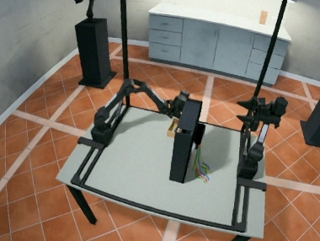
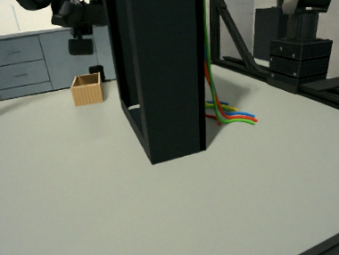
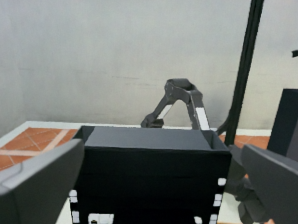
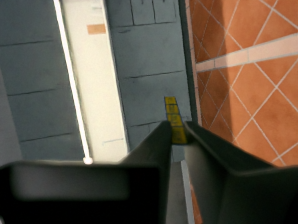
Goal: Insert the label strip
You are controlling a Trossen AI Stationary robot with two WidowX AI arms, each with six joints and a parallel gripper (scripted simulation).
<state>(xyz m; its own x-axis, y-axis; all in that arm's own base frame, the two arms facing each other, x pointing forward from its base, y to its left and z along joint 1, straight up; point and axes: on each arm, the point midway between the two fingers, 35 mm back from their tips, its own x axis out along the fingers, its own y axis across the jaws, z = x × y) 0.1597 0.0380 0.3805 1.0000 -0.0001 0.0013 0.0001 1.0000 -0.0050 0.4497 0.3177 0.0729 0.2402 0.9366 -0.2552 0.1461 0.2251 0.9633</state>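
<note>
My right gripper is now 50 mm past the yellow label strip, 10 mm to the right of it and 10 mm above it. The rest, counted from my right hand: small box (180 mm below, 80 mm ahead, 30 mm to the right).
</note>
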